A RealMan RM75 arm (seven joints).
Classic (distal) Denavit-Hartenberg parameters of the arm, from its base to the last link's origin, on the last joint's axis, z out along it. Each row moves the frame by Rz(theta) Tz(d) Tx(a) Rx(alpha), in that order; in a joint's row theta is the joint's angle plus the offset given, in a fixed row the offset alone. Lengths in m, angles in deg.
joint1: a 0  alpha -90  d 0.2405  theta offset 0
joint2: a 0  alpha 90  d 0  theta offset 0
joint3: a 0  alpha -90  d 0.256  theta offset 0
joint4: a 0  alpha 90  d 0  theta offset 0
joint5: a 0  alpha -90  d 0.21  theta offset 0
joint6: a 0  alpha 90  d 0  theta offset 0
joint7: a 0  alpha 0  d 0.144  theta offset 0
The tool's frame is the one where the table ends.
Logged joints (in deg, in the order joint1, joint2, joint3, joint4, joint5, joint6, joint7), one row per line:
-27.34 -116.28 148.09 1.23 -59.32 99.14 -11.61
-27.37 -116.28 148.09 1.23 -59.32 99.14 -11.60
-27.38 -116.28 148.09 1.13 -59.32 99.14 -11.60
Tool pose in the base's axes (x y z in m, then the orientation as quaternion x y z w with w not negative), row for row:
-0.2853 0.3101 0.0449 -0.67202 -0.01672 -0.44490 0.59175
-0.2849 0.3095 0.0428 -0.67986 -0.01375 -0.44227 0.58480
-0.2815 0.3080 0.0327 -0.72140 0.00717 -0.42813 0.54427
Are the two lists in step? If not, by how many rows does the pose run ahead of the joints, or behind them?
The pose runs 2 rows ahead of the joints: the pose in row i belongs to the joints in row i + 2.
